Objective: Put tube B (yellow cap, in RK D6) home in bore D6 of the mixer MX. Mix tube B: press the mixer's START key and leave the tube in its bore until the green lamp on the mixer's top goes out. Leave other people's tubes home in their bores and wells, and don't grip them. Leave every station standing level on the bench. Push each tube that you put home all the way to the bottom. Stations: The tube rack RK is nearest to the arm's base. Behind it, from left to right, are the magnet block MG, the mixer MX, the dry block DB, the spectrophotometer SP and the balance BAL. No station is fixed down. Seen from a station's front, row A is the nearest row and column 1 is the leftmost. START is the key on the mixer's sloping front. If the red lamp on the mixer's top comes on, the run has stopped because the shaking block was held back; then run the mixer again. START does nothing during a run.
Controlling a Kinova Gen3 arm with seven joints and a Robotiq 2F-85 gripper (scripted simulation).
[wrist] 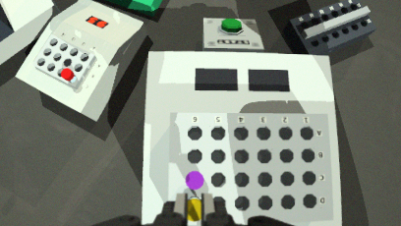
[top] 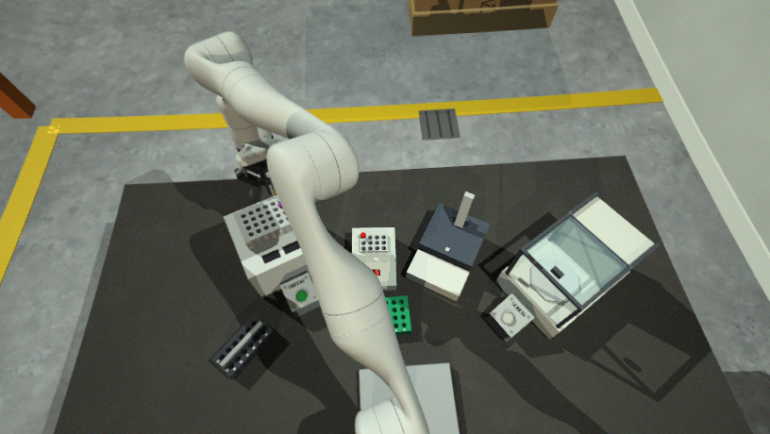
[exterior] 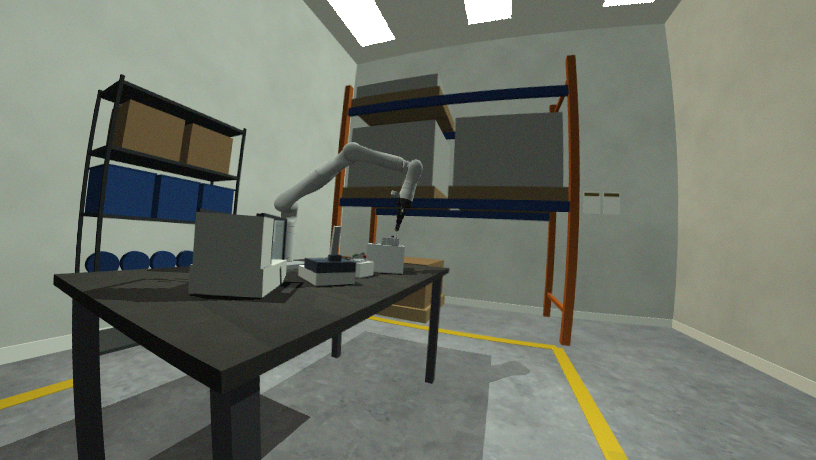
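My gripper is now 40 mm above the tube B. Also, from my hand: blue-capped tube (260 mm behind, 200 mm below, 190 mm to the right); then dry block DB (210 mm to the right, 200 mm below, 120 mm behind); then green start key (210 mm behind, 160 mm below, 30 mm to the right).
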